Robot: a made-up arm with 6 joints. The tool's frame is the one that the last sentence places.
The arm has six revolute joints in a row. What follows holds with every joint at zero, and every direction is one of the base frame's. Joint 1 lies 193 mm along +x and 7 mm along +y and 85 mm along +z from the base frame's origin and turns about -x. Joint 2 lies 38 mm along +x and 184 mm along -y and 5 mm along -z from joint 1 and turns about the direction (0.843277, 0.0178, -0.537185). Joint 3 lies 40 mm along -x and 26 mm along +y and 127 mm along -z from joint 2 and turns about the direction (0.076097, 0.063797, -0.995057). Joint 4 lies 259 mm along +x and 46 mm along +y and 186 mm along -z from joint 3 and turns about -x. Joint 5 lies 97 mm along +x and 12 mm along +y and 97 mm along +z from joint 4 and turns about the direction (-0.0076, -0.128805, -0.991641). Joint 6 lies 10 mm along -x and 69 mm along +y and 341 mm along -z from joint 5 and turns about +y. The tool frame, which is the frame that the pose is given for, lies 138 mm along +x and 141 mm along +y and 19 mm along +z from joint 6; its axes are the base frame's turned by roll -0.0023, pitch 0.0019 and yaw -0.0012 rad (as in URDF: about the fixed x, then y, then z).
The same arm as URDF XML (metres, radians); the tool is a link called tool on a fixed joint. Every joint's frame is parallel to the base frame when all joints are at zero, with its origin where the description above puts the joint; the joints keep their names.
<robot name="arm">
<joint name="tool_fixed" type="fixed"><parent link="link6"/><child link="tool"/><origin xyz="0.1380 0.1410 0.0190" rpy="-0.0023 0.0019 -0.0012"/></joint>
<joint name="joint 6" type="continuous"><parent link="link5"/><child link="link6"/><origin xyz="-0.0100 0.0690 -0.3410" rpy="0.0000 0.0000 0.0000"/><axis xyz="0 1 0"/></joint>
<joint name="joint 5" type="continuous"><parent link="link4"/><child link="link5"/><origin xyz="0.0970 0.0120 0.0970" rpy="0.0000 0.0000 0.0000"/><axis xyz="-0.0076 -0.128805 -0.991641"/></joint>
<joint name="joint 4" type="continuous"><parent link="link3"/><child link="link4"/><origin xyz="0.2590 0.0460 -0.1860" rpy="0.0000 0.0000 0.0000"/><axis xyz="-1 0 0"/></joint>
<joint name="joint 3" type="continuous"><parent link="link2"/><child link="link3"/><origin xyz="-0.0400 0.0260 -0.1270" rpy="0.0000 0.0000 0.0000"/><axis xyz="0.076097 0.063797 -0.995057"/></joint>
<joint name="joint 2" type="continuous"><parent link="link1"/><child link="link2"/><origin xyz="0.0380 -0.1840 -0.0050" rpy="0.0000 0.0000 0.0000"/><axis xyz="0.843277 0.0178 -0.537185"/></joint>
<joint name="joint 1" type="continuous"><parent link="base"/><child link="link1"/><origin xyz="0.1930 0.0070 0.0850" rpy="0.0000 0.0000 0.0000"/><axis xyz="-1 0 0"/></joint>
<link name="base"/>
<link name="link1"/>
<link name="link2"/>
<link name="link3"/>
<link name="link4"/>
<link name="link5"/>
<link name="link6"/>
<link name="tool"/>
</robot>

